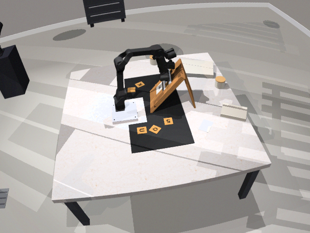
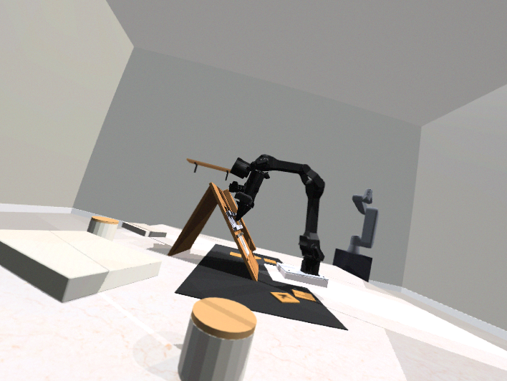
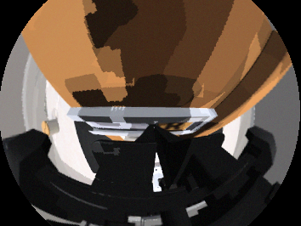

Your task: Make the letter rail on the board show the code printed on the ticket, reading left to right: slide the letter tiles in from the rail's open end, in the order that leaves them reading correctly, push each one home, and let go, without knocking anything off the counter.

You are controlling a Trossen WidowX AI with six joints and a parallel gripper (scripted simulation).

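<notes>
Now: the white ticket 50 mm behind my gripper tip, 40 mm to the left of it and 70 mm below it. The rest, counted from my gripper tip: orange letter tile: 40 mm to the right; then black mat: 140 mm behind, 50 mm to the right, 170 mm below; then white card: 180 mm ahead, 310 mm to the right, 170 mm below.
</notes>
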